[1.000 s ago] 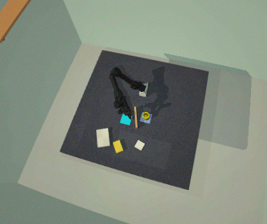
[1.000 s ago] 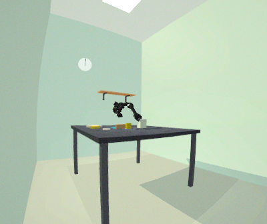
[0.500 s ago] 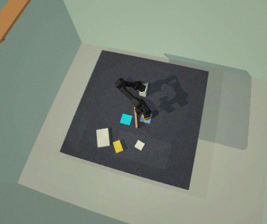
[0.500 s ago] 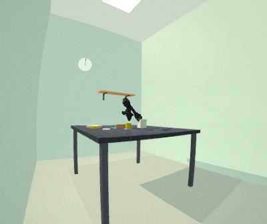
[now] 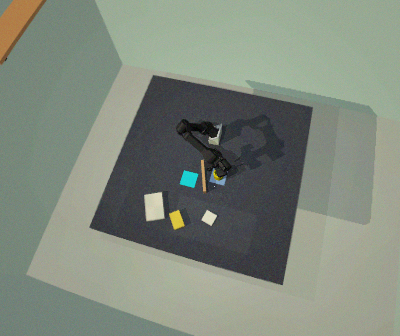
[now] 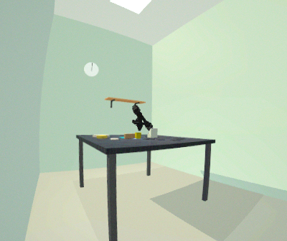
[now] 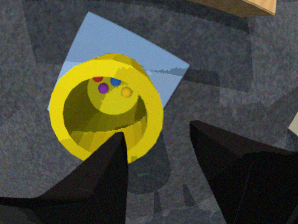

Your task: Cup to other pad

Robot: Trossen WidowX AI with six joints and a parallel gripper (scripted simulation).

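Now: the cup 20 mm ahead of my gripper tip, 10 mm to the left of it and 60 mm below it. Round my gripper tip: thin wooden bar: 70 mm ahead, 80 mm to the right, 70 mm below; light blue pad: 30 mm ahead, 20 mm to the left, 100 mm below; cyan pad: 100 mm ahead, 170 mm to the right, 100 mm below.
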